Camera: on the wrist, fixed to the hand. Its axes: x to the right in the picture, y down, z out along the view.
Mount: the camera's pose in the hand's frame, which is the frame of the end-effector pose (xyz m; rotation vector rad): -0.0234 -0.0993 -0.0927 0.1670 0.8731 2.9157
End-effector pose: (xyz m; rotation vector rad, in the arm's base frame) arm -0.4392 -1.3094 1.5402 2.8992 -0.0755 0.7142
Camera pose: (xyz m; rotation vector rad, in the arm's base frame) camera -0.4938 -1.1961 1.5967 0.1156 2.4004 -0.9790
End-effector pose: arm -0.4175 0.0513 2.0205 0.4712 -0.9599 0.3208
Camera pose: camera -0.3189 0.0133 1.9320 -1.3150 0.0504 2.8257
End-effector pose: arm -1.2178 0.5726 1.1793 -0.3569 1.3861 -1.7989
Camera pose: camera -1.3062 0.6580 1.2418 1.7641 0.5653 0.6784
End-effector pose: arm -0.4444 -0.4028 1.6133 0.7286 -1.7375 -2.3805
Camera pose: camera -0.3644 -0.4412 1.5078 -0.6371 -0.5863 0.2354
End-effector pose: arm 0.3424 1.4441 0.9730 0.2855 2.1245 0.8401
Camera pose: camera 0.2948 1.3151 0.9637 -1.7480 -0.1563 -0.9271
